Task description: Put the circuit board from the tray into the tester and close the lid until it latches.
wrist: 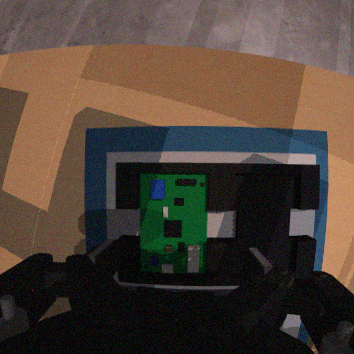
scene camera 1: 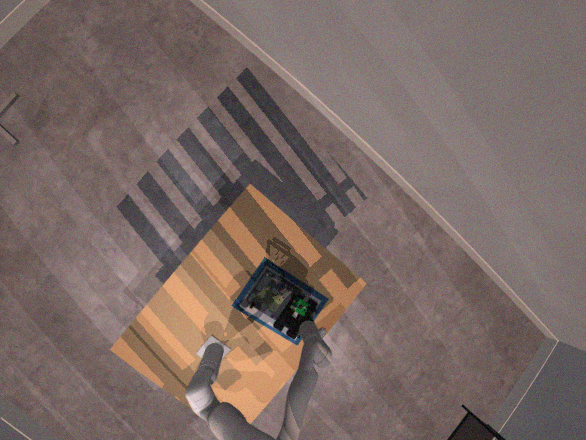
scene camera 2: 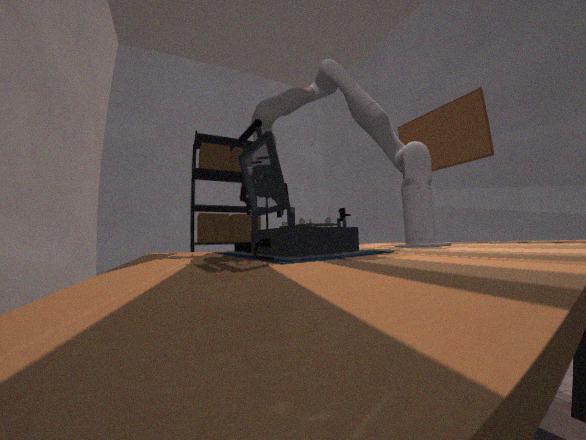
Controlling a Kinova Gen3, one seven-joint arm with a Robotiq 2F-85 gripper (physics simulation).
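Where they show: gripper, between the fingertips: (wrist: 180,257) (scene camera 1: 301,315) (scene camera 2: 265,217); arm's base, origin of its link: (scene camera 1: 214,351) (scene camera 2: 420,244).
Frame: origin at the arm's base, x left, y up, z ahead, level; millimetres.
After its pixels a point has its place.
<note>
The green circuit board (wrist: 173,223) @[x -268, y 15, z 418 mm] (scene camera 1: 300,306) @[x -261, y 15, z 421 mm] lies flat in the black tray (wrist: 128,186) @[x -309, y 20, z 463 mm] on a blue mat (wrist: 95,175) @[x -323, y -6, z 511 mm] (scene camera 1: 296,279) @[x -175, y -6, z 528 mm] (scene camera 2: 374,252) @[x 30, y -5, z 308 mm]. The tester (scene camera 1: 269,294) @[x -80, y 61, z 411 mm] (scene camera 2: 309,240) @[x -10, y 27, z 458 mm] stands on the same mat beside the tray. Its lid frame (scene camera 2: 265,148) @[x -44, y 203, z 531 mm] is raised and tilted back. My gripper (wrist: 180,257) @[x -261, y 95, z 408 mm] is open and empty. It hovers above the near end of the board and touches nothing. In the overhead view the arm's wrist (scene camera 1: 310,345) @[x -215, y 434, z 428 mm] hides the fingers.
The mat lies on an orange wooden table (scene camera 1: 182,305) @[x 257, y -7, z 127 mm] (scene camera 2: 378,327) @[x 264, y -8, z 655 mm] (wrist: 175,88) @[x -422, y -8, z 410 mm] crossed by striped shadows. A dark shelf rack (scene camera 2: 193,192) with brown boxes stands behind the table. The arm's base (scene camera 2: 418,209) @[x 17, y 107, z 39 mm] (scene camera 1: 213,349) @[x 15, y 57, z 42 mm] stands on the table near the mat.
</note>
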